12 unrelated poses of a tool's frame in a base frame.
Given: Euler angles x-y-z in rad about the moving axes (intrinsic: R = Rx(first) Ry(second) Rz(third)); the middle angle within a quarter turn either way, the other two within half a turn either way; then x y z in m.
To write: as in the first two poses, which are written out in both.
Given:
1: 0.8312, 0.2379, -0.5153, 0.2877, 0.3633, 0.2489
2: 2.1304, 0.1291, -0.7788, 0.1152, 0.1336, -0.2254
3: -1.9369, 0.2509, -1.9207, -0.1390, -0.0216, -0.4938
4: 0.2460, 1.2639, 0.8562, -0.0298, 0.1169, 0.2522
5: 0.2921, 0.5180, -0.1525, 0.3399, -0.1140, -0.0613
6: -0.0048, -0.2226, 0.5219, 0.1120, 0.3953, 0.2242
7: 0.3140, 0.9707, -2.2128, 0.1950, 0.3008, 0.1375
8: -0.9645, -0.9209, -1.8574, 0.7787, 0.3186, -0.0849
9: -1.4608, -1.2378, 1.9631, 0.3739, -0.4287, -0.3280
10: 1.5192, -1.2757, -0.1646, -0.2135, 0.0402, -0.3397
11: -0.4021, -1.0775, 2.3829, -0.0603, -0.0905, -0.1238
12: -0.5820, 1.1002, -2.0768, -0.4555, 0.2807, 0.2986
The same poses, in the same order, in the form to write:
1: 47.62, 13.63, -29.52, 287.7, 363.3, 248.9
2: 122.06, 7.40, -44.62, 115.2, 133.6, -225.4
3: -110.98, 14.38, -110.05, -139.0, -21.6, -493.8
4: 14.09, 72.42, 49.06, -29.8, 116.9, 252.2
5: 16.74, 29.68, -8.74, 339.9, -114.0, -61.3
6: -0.28, -12.75, 29.90, 112.0, 395.3, 224.2
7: 17.99, 55.62, -126.78, 195.0, 300.8, 137.5
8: -55.26, -52.76, -106.42, 778.7, 318.6, -84.9
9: -83.70, -70.92, 112.48, 373.9, -428.7, -328.0
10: 87.04, -73.09, -9.43, -213.5, 40.2, -339.7
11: -23.04, -61.74, 136.53, -60.3, -90.5, -123.8
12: -33.35, 63.04, -118.99, -455.5, 280.7, 298.6
